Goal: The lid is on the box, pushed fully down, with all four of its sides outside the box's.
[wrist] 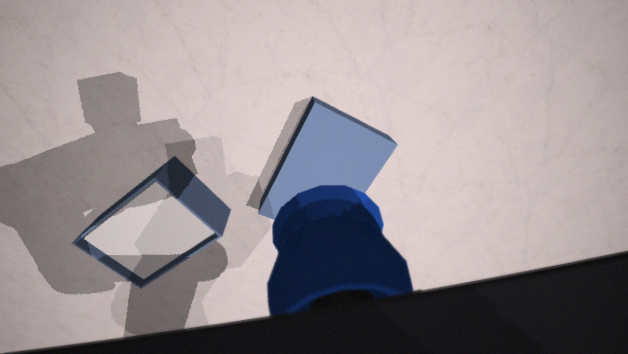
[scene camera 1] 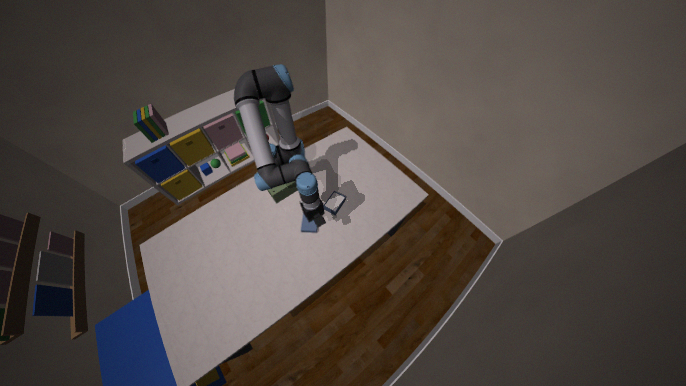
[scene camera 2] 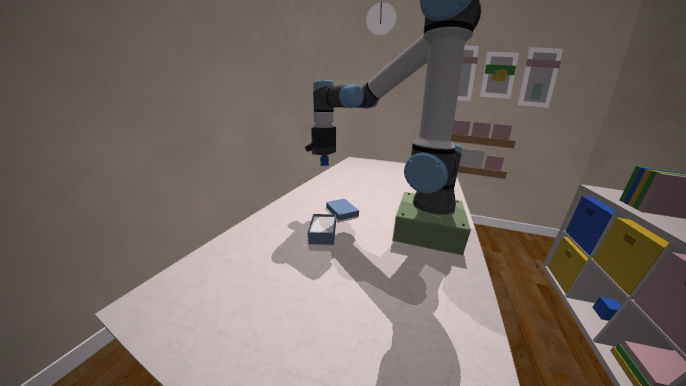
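Where they show: end effector, tool point: [wrist: 328, 234] [scene camera 2: 324, 164]; arm's base, origin of the base link: [scene camera 2: 433, 204].
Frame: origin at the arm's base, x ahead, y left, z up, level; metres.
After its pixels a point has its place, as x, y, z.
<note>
The blue lid [scene camera 1: 309, 226] @[0.390, 0.025, -0.070] [scene camera 2: 342, 207] @[0.349, 0.057, -0.070] [wrist: 332, 145] @[0.394, 0.034, -0.070] lies flat on the table, its closed face up. The open box [scene camera 1: 329, 211] @[0.365, 0.176, -0.080] [scene camera 2: 321, 238] @[0.305, 0.287, -0.071] [wrist: 204, 202] @[0.354, 0.172, -0.071], dark blue with a pale inside, stands beside the lid and apart from it, turned at a different angle. My gripper, a blue suction cup [scene camera 2: 324, 161] [wrist: 327, 212], is open and holds nothing; it hangs well above the table. In the wrist view the cup covers the near part of the lid. In scene camera 1 the cup is hidden under the black wrist body, which covers part of the lid.
The arm's green base block [scene camera 1: 281, 193] @[0.123, -0.023, -0.030] [scene camera 2: 430, 233] @[-0.012, 0.141, -0.039] stands on the white table [scene camera 1: 225, 260] @[0.310, -0.484, -0.096] [scene camera 2: 240, 290] @[0.377, 0.557, -0.096], near one long edge. A shelf unit [scene camera 1: 187, 119] with bins stands beyond that edge. The arm's shadow falls over and around the box.
</note>
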